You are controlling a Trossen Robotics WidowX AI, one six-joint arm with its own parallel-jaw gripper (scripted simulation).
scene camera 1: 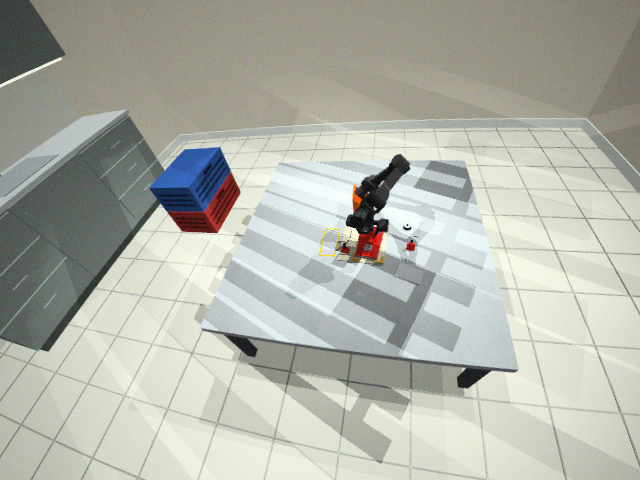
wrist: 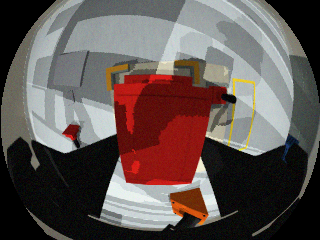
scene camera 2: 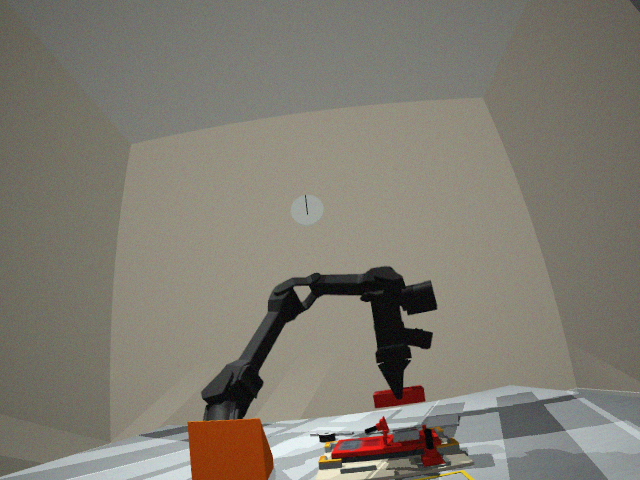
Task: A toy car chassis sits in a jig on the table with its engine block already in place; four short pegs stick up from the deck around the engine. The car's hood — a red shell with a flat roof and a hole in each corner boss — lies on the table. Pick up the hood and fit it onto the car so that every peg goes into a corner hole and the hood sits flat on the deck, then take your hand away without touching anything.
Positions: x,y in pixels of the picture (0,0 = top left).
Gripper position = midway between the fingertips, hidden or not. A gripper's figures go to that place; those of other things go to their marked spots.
The gripper (wrist: pixel 160 140) is 0.10 m from the lens. A hood (wrist: pixel 161 128): 0.08 m from the lens.
